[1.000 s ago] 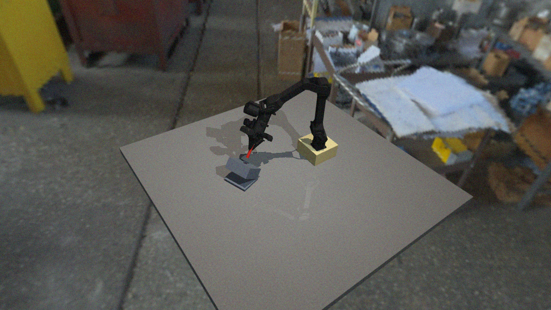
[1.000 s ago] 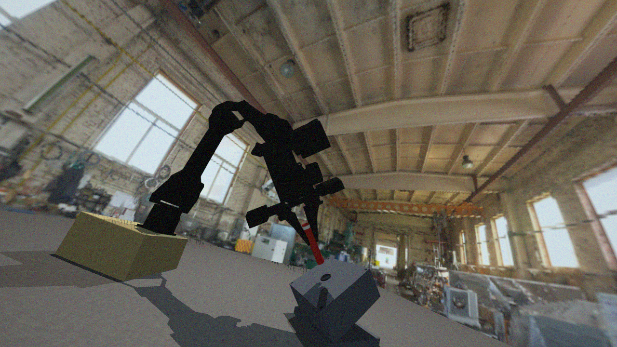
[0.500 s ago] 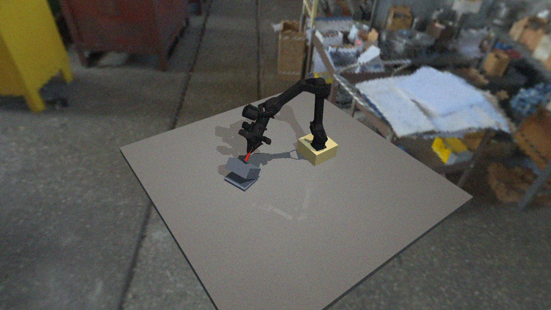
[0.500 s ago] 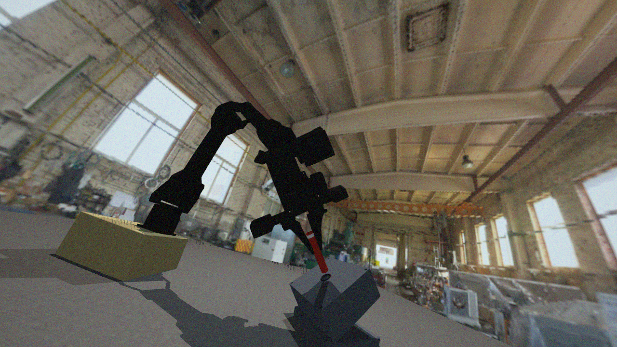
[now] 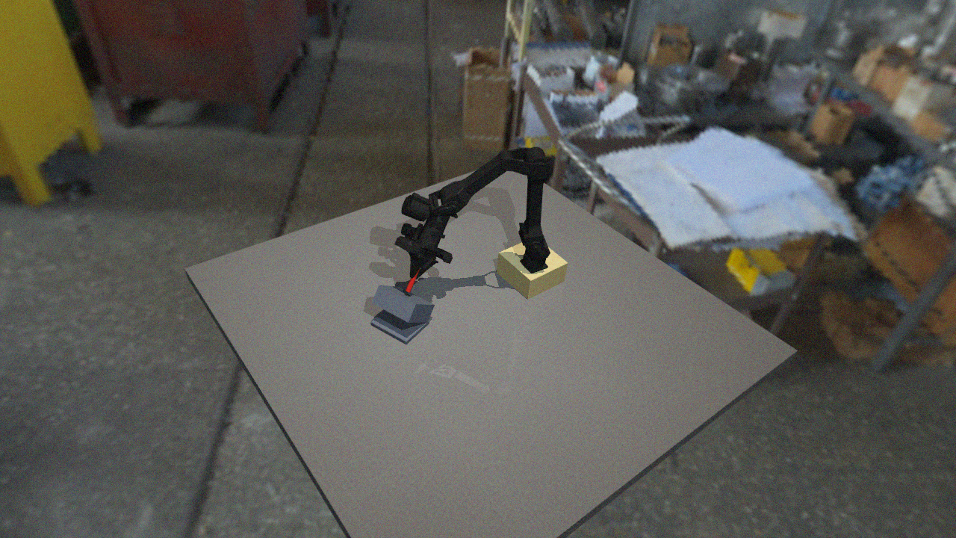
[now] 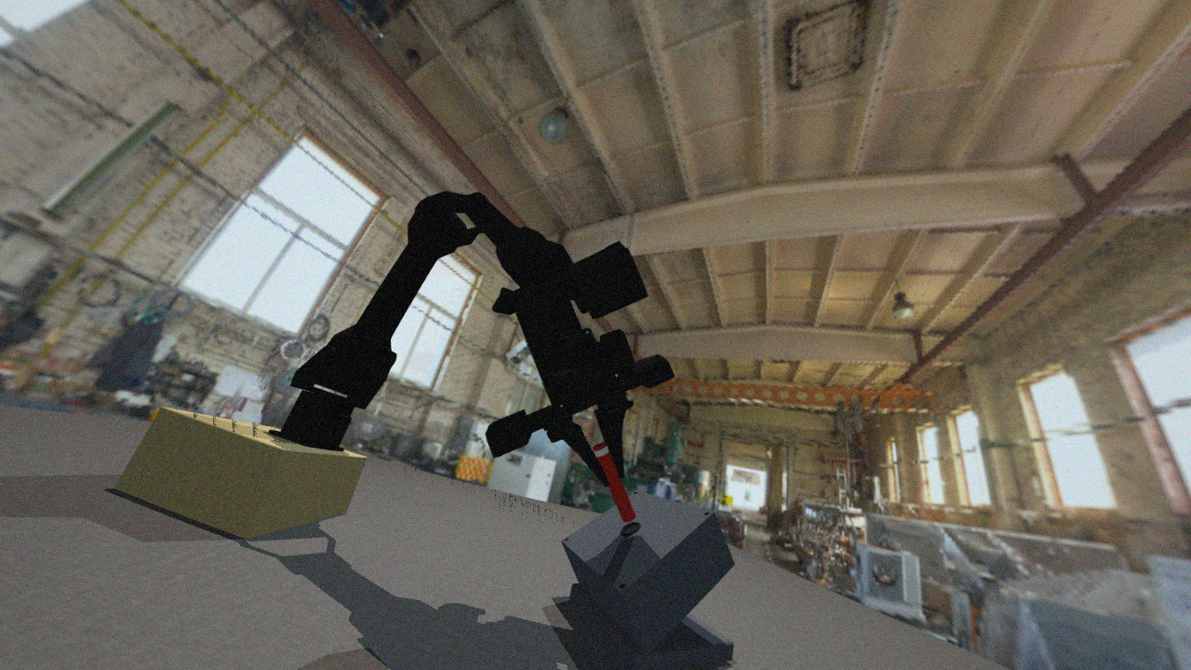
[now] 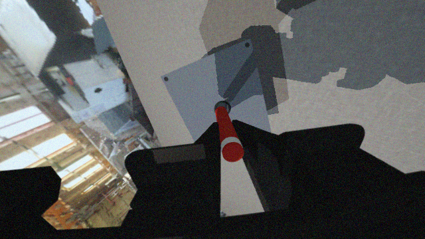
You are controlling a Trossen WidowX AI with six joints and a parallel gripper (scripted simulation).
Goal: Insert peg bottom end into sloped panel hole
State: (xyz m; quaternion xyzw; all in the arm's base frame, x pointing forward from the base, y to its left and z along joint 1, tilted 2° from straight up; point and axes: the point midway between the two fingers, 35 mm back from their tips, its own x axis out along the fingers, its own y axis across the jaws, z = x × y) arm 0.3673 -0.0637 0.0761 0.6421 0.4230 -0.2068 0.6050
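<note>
The grey sloped panel lies 6 cm below my gripper tip, 4 cm ahead of it and 2 cm to the left of it. Also, from my gripper tip: grey foot plate (12 cm below, 6 cm ahead, 3 cm to the left); then round red peg (1 cm behind, 1 cm above).
</note>
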